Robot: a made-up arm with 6 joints.
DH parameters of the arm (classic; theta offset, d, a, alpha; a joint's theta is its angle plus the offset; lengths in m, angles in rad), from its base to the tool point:
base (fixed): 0.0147 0 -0.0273 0
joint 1: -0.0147 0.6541 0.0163 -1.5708
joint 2: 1.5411 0 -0.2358 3.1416
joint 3: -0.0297 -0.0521 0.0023 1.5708
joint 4: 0 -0.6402 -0.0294 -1.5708
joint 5: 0 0.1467 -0.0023 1.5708
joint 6: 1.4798 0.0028 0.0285 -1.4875
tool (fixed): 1.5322 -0.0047 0 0
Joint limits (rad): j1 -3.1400..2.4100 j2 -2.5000..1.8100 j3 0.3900..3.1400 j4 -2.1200..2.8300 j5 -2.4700..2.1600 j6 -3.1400..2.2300
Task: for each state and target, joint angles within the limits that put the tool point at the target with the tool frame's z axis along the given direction. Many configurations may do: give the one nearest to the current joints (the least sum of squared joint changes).
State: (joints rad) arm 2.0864 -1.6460 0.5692 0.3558 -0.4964 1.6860
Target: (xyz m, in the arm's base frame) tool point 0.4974 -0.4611 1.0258 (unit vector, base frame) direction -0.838 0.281 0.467
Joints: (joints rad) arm 2.3924 -1.8072 0.4105 0.6551 -0.0573 2.2061
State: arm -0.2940 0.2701 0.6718 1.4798 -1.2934 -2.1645
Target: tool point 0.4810 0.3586 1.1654 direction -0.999 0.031 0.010
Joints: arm 0.3917 0.0840 0.3935 2.0684 -1.7301 -2.5840
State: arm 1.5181 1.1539 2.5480 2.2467 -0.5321 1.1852
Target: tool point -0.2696 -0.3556 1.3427 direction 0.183 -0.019 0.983
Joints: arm 1.4923 0.3434 2.5891 2.5112 -1.2043 0.6265
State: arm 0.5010 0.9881 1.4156 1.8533 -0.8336 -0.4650
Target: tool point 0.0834 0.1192 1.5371 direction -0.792 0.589 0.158
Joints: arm 0.4182 0.2614 1.4554 1.5636 -0.0601 -0.4378
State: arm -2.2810 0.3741 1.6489 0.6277 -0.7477 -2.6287
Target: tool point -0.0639 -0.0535 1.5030 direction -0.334 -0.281 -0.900
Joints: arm -1.8398 0.5818 2.1245 0.6439 -1.0135 -3.0840
